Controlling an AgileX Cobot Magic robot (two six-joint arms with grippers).
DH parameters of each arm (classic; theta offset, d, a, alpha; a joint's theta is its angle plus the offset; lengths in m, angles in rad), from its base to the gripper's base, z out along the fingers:
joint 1: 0 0.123 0 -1.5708
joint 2: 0.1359 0 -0.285 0
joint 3: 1.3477 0 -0.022 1.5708
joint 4: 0 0.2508 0 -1.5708
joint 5: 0 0 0.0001 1.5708
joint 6: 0 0.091 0 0
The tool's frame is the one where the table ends.
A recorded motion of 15 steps. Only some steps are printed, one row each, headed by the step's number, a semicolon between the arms.
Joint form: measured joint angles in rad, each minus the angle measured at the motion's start. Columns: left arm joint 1, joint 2, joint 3, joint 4, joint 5, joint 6; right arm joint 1, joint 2, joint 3, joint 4, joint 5, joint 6.
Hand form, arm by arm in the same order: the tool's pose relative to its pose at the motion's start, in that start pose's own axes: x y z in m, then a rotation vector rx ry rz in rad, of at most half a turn. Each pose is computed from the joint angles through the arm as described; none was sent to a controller.
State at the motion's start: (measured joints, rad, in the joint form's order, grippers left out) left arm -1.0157 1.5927 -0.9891 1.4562 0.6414 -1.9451; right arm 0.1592 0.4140 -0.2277 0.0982 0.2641 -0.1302
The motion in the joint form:
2: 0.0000 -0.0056 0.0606 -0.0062 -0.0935 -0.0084; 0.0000 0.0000 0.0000 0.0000 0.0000 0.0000
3: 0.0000 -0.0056 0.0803 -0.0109 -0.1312 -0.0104; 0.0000 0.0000 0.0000 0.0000 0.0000 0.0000
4: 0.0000 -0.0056 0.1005 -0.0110 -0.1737 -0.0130; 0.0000 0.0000 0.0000 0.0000 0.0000 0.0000
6: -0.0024 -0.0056 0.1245 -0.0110 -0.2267 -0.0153; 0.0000 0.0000 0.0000 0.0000 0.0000 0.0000
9: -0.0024 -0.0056 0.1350 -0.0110 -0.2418 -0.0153; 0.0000 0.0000 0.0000 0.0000 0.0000 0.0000
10: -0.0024 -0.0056 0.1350 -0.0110 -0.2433 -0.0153; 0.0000 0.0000 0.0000 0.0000 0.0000 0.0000
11: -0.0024 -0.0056 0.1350 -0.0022 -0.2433 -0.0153; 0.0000 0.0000 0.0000 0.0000 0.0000 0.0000
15: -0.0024 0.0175 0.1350 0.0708 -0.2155 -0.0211; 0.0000 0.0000 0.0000 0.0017 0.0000 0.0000
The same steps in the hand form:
2: 0.0198 0.0012 0.0000 0.0628 0.0774 0.0171; 0.0000 0.0000 0.0000 0.0000 0.0000 0.0000
3: 0.0270 0.0011 0.0000 0.0882 0.1086 0.0209; 0.0000 0.0000 0.0000 0.0000 0.0000 0.0000
4: 0.0345 0.0007 -0.0003 0.1186 0.1401 0.0273; 0.0000 0.0000 0.0000 0.0000 0.0000 0.0000
6: 0.0437 -0.0004 -0.0014 0.1588 0.1794 0.0361; 0.0000 0.0000 0.0000 0.0000 0.0000 0.0000
9: 0.0473 0.0001 -0.0016 0.1680 0.1933 0.0405; 0.0000 0.0000 0.0000 0.0000 0.0000 0.0000
10: 0.0473 -0.0001 -0.0017 0.1694 0.1939 0.0404; 0.0000 0.0000 0.0000 0.0000 0.0000 0.0000
11: 0.0471 -0.0002 -0.0016 0.1715 0.1901 0.0481; 0.0000 0.0000 0.0000 0.0000 0.0000 0.0000
15: 0.0497 0.0001 0.0040 0.1544 0.1646 0.1187; 0.0000 0.0000 0.0000 -0.0004 -0.0001 0.0016

